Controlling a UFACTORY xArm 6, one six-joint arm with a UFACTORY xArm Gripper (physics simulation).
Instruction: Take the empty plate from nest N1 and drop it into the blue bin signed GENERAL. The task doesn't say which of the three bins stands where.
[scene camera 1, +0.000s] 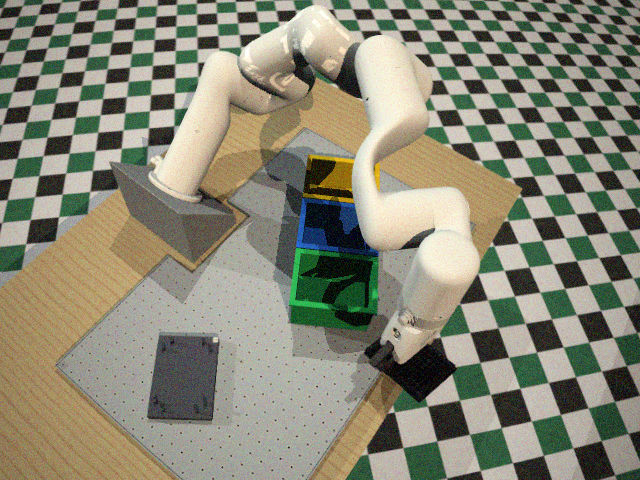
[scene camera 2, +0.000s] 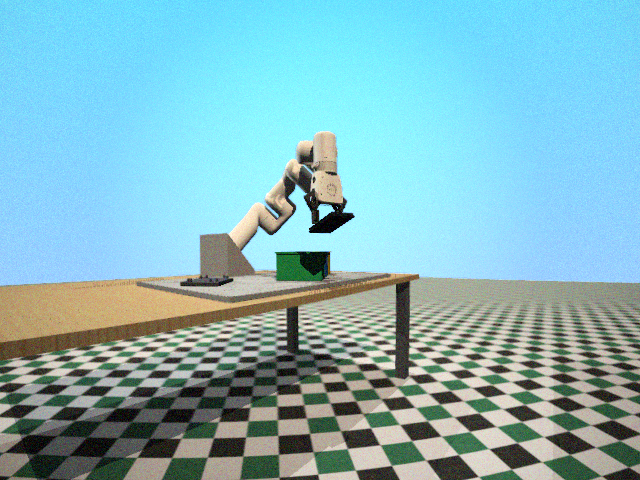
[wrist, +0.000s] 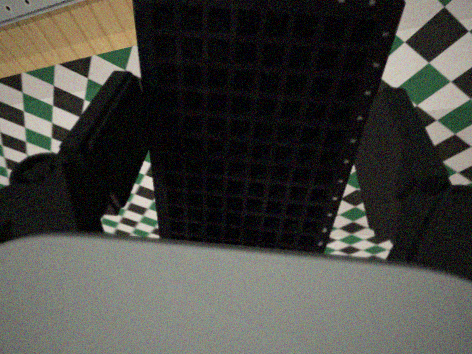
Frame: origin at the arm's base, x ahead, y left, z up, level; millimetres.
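Where they show: gripper, fingertip midpoint: (scene camera 2: 327, 224) (wrist: 253, 112); arm's base, origin of the base link: (scene camera 1: 174, 188) (scene camera 2: 226, 251).
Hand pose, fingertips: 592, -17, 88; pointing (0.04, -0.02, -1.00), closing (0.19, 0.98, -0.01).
Note:
Each offset is from my fingertips to the top centre of the thing, as dx, dy, dz. "pt": to the spot under its first point. Level surfaces: height alone.
The black plate @[+19, -4, +31] (scene camera 1: 424, 373) (scene camera 2: 328, 224) (wrist: 245, 165), with a grid of empty wells, is off the nest, tilted in the air past the table's edge. My gripper (scene camera 1: 405, 356) (scene camera 2: 327, 215) (wrist: 253, 112) is shut on its two long sides. The dark grey nest @[-297, -243, -165] (scene camera 1: 183, 377) (scene camera 2: 206, 281) lies empty on the board; no N1 sign can be read. The blue bin @[pt -317, +126, -87] (scene camera 1: 301, 227) stands in the middle of the row, partly hidden by the arm; its sign does not show. The plate is to the right of the bins, and higher than they are.
The green bin (scene camera 1: 330, 316) (scene camera 2: 289, 267) is at the near end of the row, the yellow bin @[pt -309, +234, -86] (scene camera 1: 336, 199) at the far end. All three stand touching on the grey perforated board @[dz -186] (scene camera 1: 258, 403). The wooden table @[dz -199] (scene camera 1: 31, 320) (scene camera 2: 77, 315) ends below the plate, with checkered floor beyond.

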